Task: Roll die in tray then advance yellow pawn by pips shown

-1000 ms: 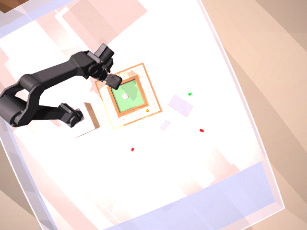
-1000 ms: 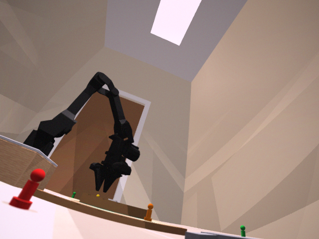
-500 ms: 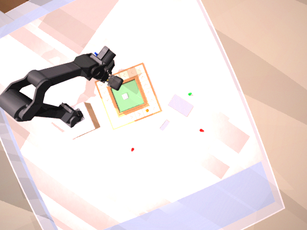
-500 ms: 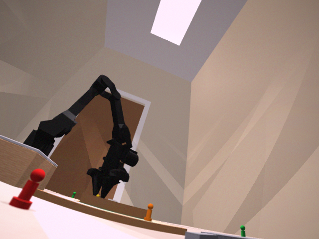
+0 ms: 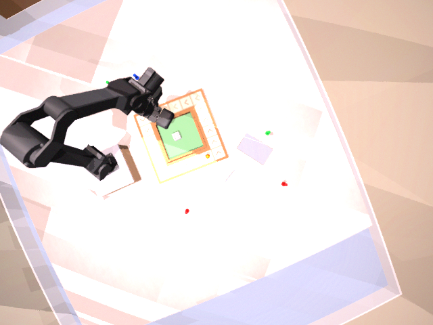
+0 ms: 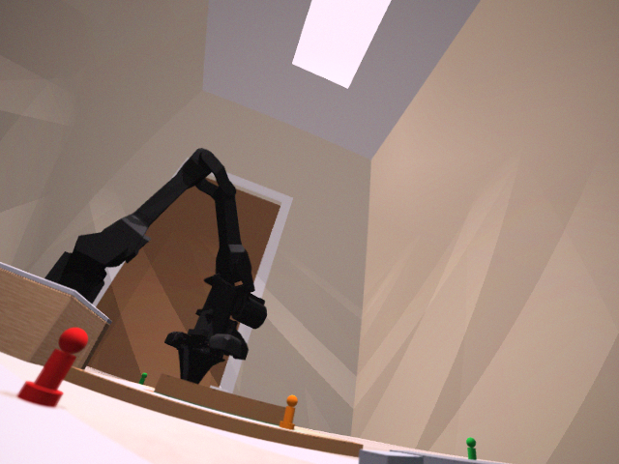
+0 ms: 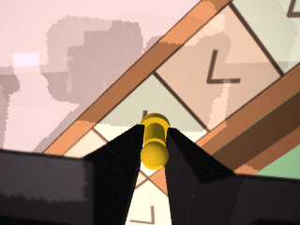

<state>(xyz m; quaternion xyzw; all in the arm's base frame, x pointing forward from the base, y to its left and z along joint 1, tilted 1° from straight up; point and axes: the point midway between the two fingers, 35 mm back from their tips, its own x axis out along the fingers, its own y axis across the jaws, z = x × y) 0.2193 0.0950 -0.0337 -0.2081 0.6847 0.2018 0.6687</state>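
The white die lies 12 cm to the right of my gripper tip and 4 cm ahead of it. Round my gripper tip: orange pawn: 24 cm to the right, 10 cm ahead, 1 cm above; yellow pawn: 1 cm above; green tray: 12 cm to the right, 5 cm ahead, 1 cm below.
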